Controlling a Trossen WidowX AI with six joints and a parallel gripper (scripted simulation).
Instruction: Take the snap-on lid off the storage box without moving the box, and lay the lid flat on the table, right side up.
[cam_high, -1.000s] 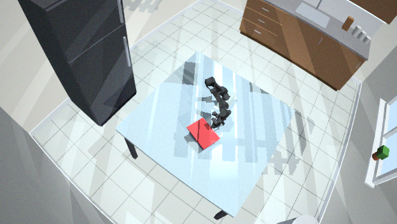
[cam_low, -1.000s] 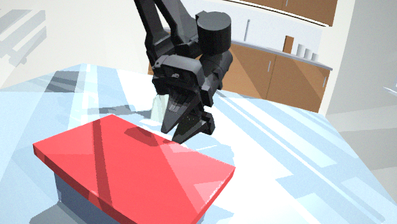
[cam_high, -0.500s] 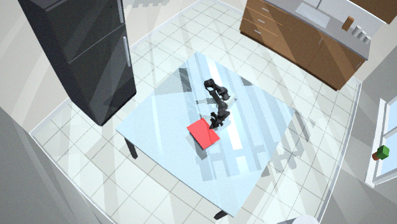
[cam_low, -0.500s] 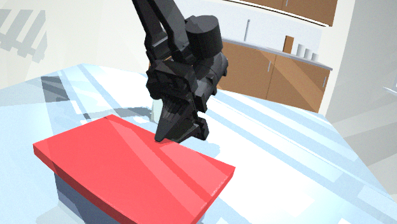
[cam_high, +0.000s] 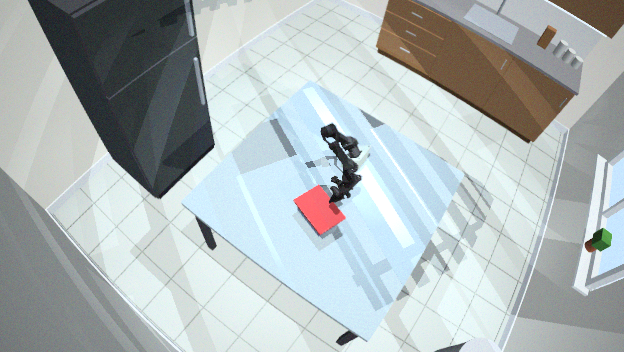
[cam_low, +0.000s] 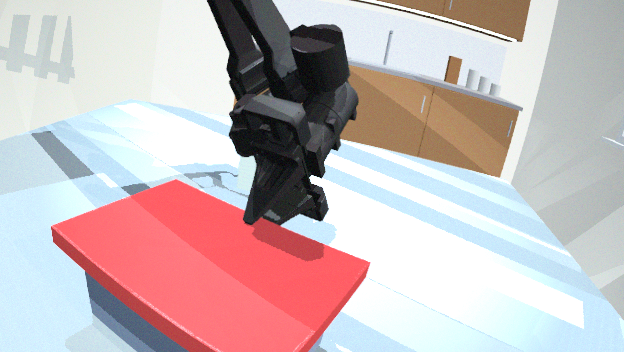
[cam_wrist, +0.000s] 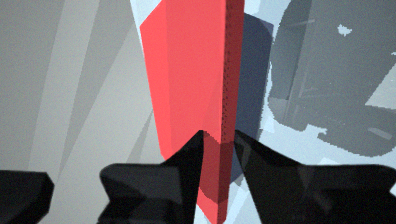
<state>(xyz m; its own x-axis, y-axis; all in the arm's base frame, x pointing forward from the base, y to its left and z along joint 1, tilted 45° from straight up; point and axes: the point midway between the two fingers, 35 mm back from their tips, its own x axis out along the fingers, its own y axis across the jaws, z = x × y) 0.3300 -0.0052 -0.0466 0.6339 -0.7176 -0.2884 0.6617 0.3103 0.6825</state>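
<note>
Right now the red lid is 7 cm ahead of my gripper tip and 3 cm to the right of it. The rest, counted from my gripper tip: storage box 7 cm ahead, 3 cm to the right, 4 cm below.
</note>
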